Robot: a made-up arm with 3 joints. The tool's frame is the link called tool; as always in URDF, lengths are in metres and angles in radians.
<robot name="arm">
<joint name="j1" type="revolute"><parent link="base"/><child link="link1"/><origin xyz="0 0 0.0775" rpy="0 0 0"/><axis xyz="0 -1 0"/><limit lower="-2.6" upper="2.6"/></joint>
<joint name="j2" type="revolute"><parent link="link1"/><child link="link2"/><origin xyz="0.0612 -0.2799 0.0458" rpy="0 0 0"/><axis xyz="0 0 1"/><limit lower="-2.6" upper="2.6"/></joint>
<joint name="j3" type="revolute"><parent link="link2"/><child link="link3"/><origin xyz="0.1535 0.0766 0.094" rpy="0 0 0"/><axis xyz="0 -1 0"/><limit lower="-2.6" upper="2.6"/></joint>
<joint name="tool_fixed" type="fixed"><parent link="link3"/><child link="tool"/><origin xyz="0.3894 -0.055 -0.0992" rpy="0 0 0"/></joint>
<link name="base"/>
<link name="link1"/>
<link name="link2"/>
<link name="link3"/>
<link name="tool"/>
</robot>
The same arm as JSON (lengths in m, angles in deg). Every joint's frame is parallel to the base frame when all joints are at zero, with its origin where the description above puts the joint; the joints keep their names.
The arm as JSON. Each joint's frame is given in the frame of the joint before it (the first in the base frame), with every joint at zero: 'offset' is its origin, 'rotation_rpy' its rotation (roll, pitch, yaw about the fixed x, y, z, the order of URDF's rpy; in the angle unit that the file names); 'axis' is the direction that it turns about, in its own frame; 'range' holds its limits. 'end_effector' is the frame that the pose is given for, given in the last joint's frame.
{
  "length_unit": "m",
  "angle_unit": "deg",
  "chain": [
    {
      "id": "j1",
      "offset": [
        0.0,
        0.0,
        0.0775
      ],
      "rotation_rpy": [
        0.0,
        0.0,
        0.0
      ],
      "axis": [
        0.0,
        -1.0,
        0.0
      ],
      "range": [
        -148.97,
        148.97
      ]
    },
    {
      "id": "j2",
      "offset": [
        0.0612,
        -0.2799,
        0.0458
      ],
      "rotation_rpy": [
        0.0,
        0.0,
        0.0
      ],
      "axis": [
        0.0,
        0.0,
        1.0
      ],
      "range": [
        -148.97,
        148.97
      ]
    },
    {
      "id": "j3",
      "offset": [
        0.1535,
        0.0766,
        0.094
      ],
      "rotation_rpy": [
        0.0,
        0.0,
        0.0
      ],
      "axis": [
        0.0,
        -1.0,
        0.0
      ],
      "range": [
        -148.97,
        148.97
      ]
    }
  ],
  "end_effector": {
    "offset": [
      0.3894,
      -0.055,
      -0.0992
    ],
    "rotation_rpy": [
      0.0,
      0.0,
      0.0
    ]
  }
}

